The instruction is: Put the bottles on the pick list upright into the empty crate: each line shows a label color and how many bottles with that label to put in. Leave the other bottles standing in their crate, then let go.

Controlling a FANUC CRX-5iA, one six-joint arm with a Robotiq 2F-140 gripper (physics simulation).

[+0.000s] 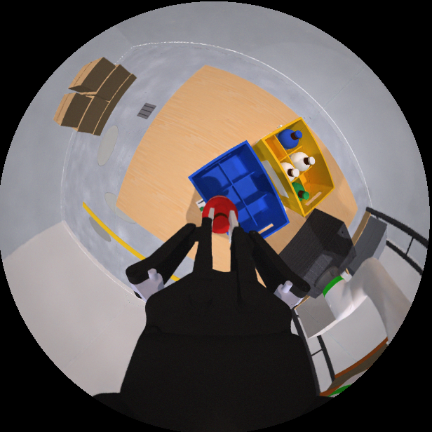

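My gripper point(220, 216) is shut on a red bottle point(220, 202), seen from above over the near left edge of the blue crate point(270, 192). The blue crate is divided into compartments, and no bottle shows in its visible ones; its near left corner is hidden behind the red bottle and fingers. The yellow crate point(324, 180) to the right holds a blue bottle point(288, 138), a white bottle point(300, 161), another white bottle point(287, 171) and a green bottle point(300, 192). A small white card point(201, 204) shows partly beside the red bottle; its lines cannot be read.
Both crates are on a wooden table point(175, 125). A dark box-shaped object point(320, 240) is at the lower right, near the pale robot arm point(350, 295) and a black railing point(400, 222). Cardboard boxes point(90, 112) are on the floor at the upper left.
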